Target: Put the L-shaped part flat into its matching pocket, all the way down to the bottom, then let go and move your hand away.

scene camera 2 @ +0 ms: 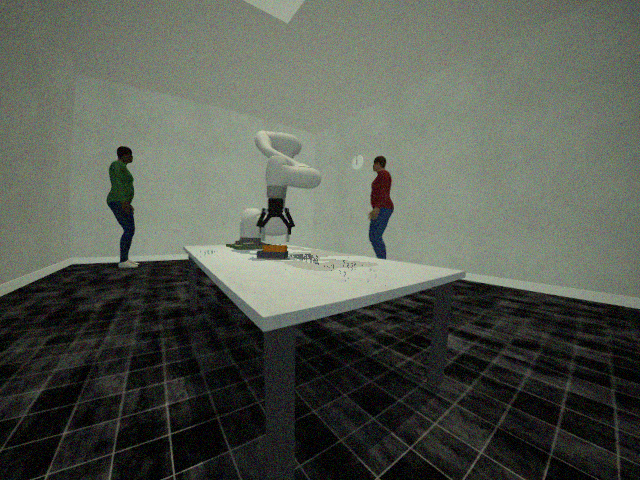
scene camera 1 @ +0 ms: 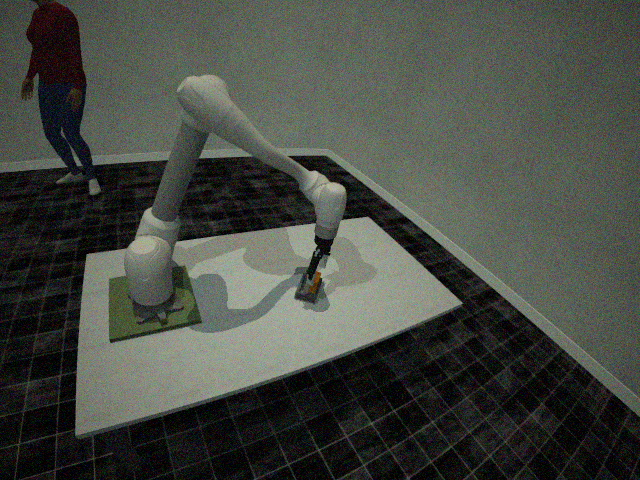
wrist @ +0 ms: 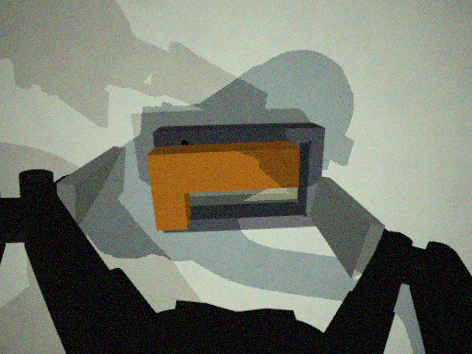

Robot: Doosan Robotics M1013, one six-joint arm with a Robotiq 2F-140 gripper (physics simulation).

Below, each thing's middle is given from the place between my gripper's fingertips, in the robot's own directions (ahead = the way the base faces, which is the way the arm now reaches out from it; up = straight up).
I see my gripper 40 mm above the orange L-shaped part [wrist: 175, 171] and 10 mm to the right of it.
